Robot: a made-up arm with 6 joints. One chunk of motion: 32 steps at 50 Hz.
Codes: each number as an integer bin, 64 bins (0 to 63) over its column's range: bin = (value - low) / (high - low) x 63, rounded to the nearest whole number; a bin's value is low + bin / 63 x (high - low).
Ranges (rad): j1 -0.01..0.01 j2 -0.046..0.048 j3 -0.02..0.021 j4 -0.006..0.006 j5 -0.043..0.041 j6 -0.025..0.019
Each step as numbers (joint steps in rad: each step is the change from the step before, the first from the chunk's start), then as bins.
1 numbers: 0.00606 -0.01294 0.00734 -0.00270 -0.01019 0.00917
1 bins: 51 22 42 17 25 49
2 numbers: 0.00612 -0.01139 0.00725 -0.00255 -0.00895 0.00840
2 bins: 51 23 42 18 26 48
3 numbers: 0.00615 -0.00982 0.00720 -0.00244 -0.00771 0.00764
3 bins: 51 24 42 19 26 47
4 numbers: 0.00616 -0.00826 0.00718 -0.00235 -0.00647 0.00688
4 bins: 51 25 42 19 27 46
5 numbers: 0.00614 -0.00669 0.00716 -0.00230 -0.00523 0.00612
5 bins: 51 26 42 19 28 45
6 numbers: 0.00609 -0.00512 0.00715 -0.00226 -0.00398 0.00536
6 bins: 51 27 42 20 29 43
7 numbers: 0.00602 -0.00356 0.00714 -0.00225 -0.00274 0.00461
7 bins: 50 28 42 20 30 42
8 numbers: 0.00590 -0.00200 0.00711 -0.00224 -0.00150 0.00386
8 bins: 50 29 42 20 31 41
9 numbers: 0.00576 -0.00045 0.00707 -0.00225 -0.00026 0.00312
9 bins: 50 31 42 20 32 40
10 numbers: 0.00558 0.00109 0.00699 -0.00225 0.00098 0.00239
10 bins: 49 32 41 20 33 39
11 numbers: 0.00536 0.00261 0.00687 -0.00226 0.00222 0.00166
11 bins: 48 33 41 20 34 38
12 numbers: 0.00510 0.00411 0.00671 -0.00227 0.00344 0.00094
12 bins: 48 34 41 20 35 37
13 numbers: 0.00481 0.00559 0.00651 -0.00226 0.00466 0.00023
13 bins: 47 35 41 20 36 36
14 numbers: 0.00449 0.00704 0.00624 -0.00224 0.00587 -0.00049
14 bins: 46 36 40 20 37 35
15 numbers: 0.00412 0.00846 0.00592 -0.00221 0.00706 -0.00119
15 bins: 44 36 40 20 38 34
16 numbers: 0.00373 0.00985 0.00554 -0.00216 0.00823 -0.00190
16 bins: 43 37 39 20 38 33
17 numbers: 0.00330 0.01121 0.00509 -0.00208 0.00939 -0.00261
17 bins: 42 38 39 21 39 32
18 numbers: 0.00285 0.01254 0.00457 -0.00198 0.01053 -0.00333
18 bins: 40 39 38 21 40 31
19 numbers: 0.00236 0.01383 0.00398 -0.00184 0.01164 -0.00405
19 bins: 39 40 37 22 41 30
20 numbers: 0.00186 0.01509 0.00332 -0.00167 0.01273 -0.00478
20 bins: 37 41 36 23 42 29
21 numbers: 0.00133 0.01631 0.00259 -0.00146 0.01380 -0.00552
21 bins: 36 42 35 24 43 28
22 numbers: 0.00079 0.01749 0.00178 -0.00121 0.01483 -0.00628
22 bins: 34 43 33 25 43 27
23 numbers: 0.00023 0.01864 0.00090 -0.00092 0.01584 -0.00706
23 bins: 32 43 32 27 44 26
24 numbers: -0.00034 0.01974 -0.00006 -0.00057 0.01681 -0.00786
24 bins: 30 44 31 29 45 25
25 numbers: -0.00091 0.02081 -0.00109 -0.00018 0.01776 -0.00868
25 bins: 29 45 29 31 46 23
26 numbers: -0.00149 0.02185 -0.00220 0.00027 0.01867 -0.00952
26 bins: 27 45 27 33 46 22
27 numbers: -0.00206 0.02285 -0.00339 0.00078 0.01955 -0.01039
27 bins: 25 46 26 36 47 21
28 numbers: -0.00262 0.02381 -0.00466 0.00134 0.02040 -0.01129
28 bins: 23 47 24 39 48 20
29 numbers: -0.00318 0.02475 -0.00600 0.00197 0.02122 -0.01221
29 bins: 21 47 22 42 48 18
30 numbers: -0.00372 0.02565 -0.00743 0.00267 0.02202 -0.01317
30 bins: 20 48 19 46 49 17
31 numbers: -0.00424 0.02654 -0.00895 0.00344 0.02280 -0.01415
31 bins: 18 49 17 50 49 16
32 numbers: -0.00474 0.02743 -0.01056 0.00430 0.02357 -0.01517
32 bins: 17 49 15 54 50 14
